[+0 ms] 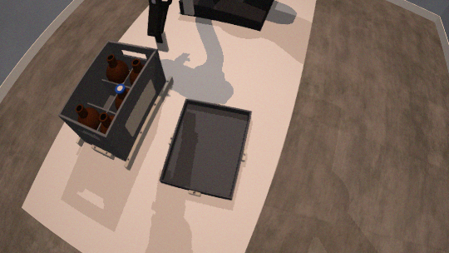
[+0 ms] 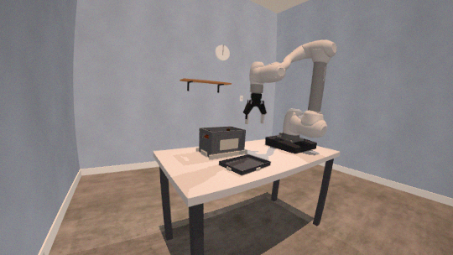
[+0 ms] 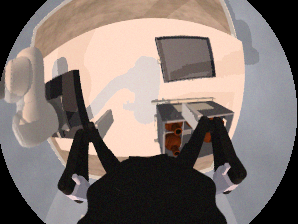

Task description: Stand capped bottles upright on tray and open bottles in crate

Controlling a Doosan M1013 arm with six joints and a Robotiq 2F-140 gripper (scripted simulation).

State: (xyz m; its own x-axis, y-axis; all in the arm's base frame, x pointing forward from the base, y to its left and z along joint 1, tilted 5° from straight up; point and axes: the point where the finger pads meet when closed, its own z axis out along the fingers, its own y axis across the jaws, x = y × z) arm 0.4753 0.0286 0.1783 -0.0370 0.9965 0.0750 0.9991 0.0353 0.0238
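My hand is 18 cm short of the bottle, 9 cm to the left of it and 14 cm above it. The rest, counted from my hand: dark tray: 18 cm ahead, 15 cm to the left, 22 cm below; dark grey crate: 18 cm ahead, 13 cm to the right, 15 cm below.
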